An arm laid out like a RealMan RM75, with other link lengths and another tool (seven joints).
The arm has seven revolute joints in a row. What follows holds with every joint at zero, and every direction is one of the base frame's.
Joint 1 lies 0.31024 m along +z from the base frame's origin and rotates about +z.
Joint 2 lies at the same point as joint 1 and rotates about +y.
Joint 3 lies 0.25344 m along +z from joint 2 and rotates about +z.
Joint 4 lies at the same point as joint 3 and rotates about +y.
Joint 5 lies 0.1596 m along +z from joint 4 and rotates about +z.
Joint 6 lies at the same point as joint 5 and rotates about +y.
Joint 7 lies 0.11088 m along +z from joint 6 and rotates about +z.
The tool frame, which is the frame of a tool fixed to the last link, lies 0.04 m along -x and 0.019 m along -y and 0.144 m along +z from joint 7; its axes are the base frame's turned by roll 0, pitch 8.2 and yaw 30.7 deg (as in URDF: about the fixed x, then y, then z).
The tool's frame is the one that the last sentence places.
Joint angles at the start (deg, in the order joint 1, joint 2, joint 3, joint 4, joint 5, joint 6, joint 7):
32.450, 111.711, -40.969, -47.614, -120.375, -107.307, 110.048
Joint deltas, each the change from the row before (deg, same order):
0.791, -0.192, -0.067, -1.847, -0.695, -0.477, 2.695
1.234, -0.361, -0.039, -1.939, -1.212, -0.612, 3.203
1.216, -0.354, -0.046, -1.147, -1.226, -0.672, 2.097
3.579, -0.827, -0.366, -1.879, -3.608, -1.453, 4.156
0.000, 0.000, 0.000, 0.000, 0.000, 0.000, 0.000
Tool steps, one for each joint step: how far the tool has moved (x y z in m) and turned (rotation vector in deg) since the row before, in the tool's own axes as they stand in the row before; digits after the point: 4 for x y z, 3 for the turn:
-0.0042, 0.0005, -0.0021, 1.129, 0.558, 0.750
-0.0052, 0.0001, -0.0026, 1.594, 0.854, 0.975
-0.0033, 0.0005, -0.0013, 1.297, 1.022, 0.508
-0.0082, 0.0014, -0.0011, 3.578, 2.886, 0.716
0.0000, 0.0000, 0.0000, 0.000, 0.000, 0.000

